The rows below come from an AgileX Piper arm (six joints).
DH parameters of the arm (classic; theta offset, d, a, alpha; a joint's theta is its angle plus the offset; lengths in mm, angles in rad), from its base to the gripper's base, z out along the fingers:
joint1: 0 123 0 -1.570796
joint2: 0.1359 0 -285.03 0
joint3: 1.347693 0 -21.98 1.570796
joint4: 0 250.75 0 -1.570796
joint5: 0 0 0 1.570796
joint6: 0 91 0 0
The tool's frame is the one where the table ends.
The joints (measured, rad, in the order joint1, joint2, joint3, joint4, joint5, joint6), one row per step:
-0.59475, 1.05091, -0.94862, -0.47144, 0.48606, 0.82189
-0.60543, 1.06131, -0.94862, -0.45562, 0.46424, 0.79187
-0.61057, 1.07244, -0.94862, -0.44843, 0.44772, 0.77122
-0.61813, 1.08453, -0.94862, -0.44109, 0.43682, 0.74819
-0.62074, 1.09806, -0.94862, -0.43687, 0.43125, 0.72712
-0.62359, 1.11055, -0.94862, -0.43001, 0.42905, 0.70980
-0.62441, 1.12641, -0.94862, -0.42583, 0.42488, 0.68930
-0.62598, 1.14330, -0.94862, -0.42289, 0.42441, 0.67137
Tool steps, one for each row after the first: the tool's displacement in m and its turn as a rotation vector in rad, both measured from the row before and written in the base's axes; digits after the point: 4 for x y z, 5 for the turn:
0.0021, -0.0027, -0.0011, -0.01029, 0.00343, 0.01158
0.0025, -0.0022, -0.0015, -0.00878, 0.00641, 0.01060
0.0020, -0.0028, -0.0021, -0.00679, 0.01273, 0.00659
0.0026, -0.0022, -0.0029, -0.00453, 0.01828, 0.00859
0.0022, -0.0020, -0.0029, 0.00110, 0.01586, 0.00522
0.0032, -0.0022, -0.0036, -0.00197, 0.02063, 0.00980
0.0029, -0.0025, -0.0042, 0.00116, 0.02322, 0.00665

